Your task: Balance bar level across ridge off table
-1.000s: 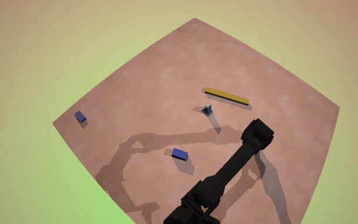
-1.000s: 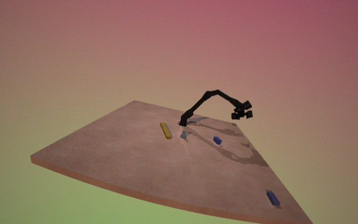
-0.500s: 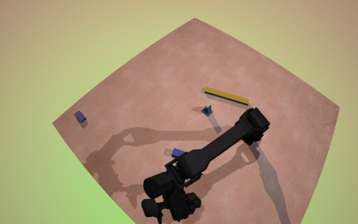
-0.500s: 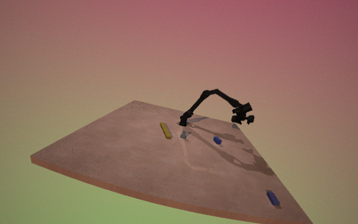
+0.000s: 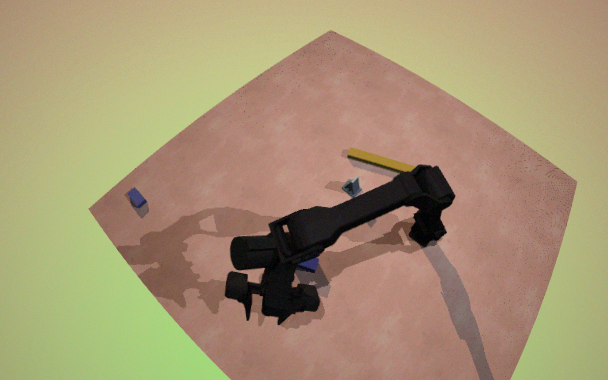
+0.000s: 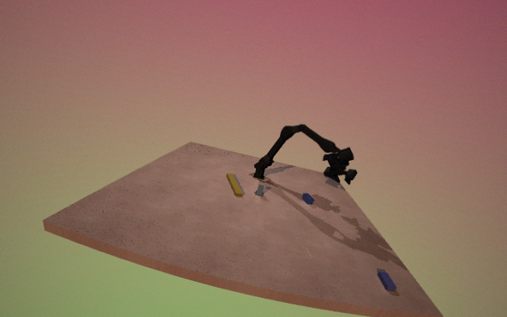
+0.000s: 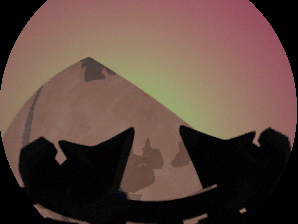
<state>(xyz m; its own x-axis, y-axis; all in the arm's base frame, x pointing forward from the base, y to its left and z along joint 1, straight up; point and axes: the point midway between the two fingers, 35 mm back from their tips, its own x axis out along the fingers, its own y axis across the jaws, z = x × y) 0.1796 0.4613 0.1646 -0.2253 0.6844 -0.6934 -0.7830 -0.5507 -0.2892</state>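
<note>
Right now my gripper tip is 50 mm short of the yellow bar, 610 mm to the left of it and 130 mm above it.
</note>
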